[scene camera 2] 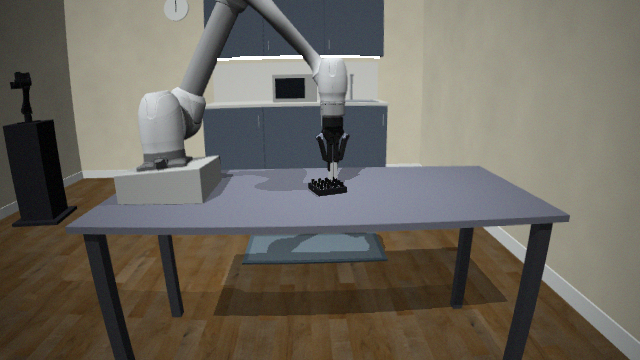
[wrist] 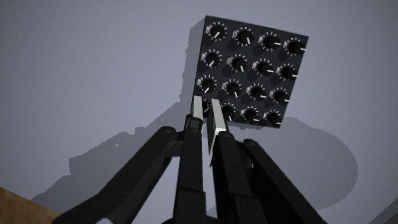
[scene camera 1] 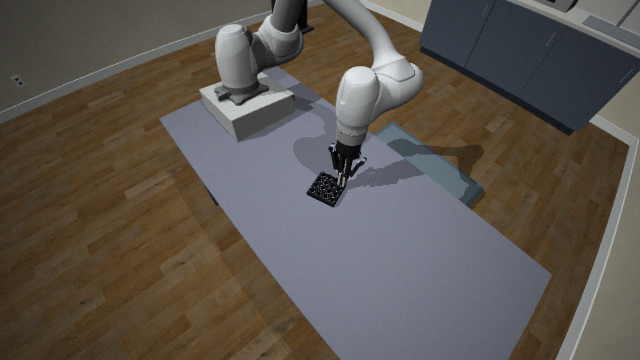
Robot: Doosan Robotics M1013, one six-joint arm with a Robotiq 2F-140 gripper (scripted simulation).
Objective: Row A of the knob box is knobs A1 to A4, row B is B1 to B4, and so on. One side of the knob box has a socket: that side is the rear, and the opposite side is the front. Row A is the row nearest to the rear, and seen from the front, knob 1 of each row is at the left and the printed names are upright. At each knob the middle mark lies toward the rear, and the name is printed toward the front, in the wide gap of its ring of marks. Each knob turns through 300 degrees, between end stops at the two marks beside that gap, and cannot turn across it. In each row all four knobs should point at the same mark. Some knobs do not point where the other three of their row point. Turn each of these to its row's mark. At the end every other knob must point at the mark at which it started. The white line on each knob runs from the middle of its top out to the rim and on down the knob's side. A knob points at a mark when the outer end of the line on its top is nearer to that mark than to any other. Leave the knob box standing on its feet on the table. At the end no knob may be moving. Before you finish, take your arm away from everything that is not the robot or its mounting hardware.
Labels:
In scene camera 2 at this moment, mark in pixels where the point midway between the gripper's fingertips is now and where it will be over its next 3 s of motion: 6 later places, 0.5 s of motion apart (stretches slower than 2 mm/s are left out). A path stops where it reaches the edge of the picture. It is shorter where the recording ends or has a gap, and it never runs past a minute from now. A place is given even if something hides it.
The gripper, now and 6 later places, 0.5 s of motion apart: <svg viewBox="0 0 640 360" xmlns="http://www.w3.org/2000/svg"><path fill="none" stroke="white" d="M332 179L332 175L332 169L332 168L332 166L332 165L332 164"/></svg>

